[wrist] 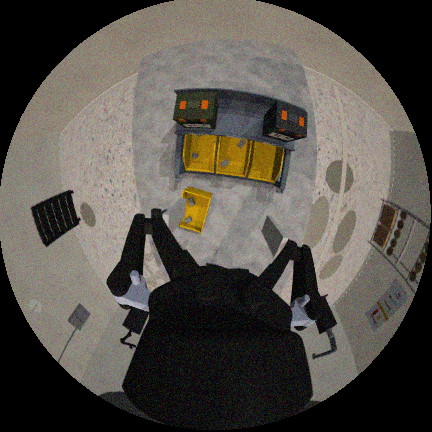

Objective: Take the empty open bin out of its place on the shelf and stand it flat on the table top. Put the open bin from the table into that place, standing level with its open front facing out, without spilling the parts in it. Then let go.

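Places are measured from the arm's base along level axes (x ahead, y left, z up), in metres.
Pixels of known places: gripper, fingertip midpoint: (225,215).
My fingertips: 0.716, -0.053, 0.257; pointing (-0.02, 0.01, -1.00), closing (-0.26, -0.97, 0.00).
Behind a point stands the place of what it marks, as x, y, z.
The empty yellow open bin (265,161) {0.795, -0.208, -0.051} stands in the right-hand place of the grey-blue shelf (241,114) {0.946, -0.118, 0.042}. The yellow open bin from the table (201,210) {0.609, 0.054, -0.057} lies on the grey table top (235,202) {0.636, -0.087, -0.060} in front of the shelf's left part, with two small grey parts in it. My gripper (225,215) {0.716, -0.053, 0.257} is open wide, with nothing between its fingers. Its left finger pad shows beside the table bin's left edge and covers a little of it in the view; its right pad is apart from the bin, over the table. The height of the fingers above the table is hard to tell.
Two more yellow bins, left (204,154) {0.831, 0.018, -0.051} and middle (232,150) {0.838, -0.086, -0.051}, stand in the shelf with grey parts in them. A green case (195,111) {0.930, 0.002, 0.137} and a dark case (286,122) {0.890, -0.202, 0.162} stand on the shelf's top at either end. A black rack stands far left.
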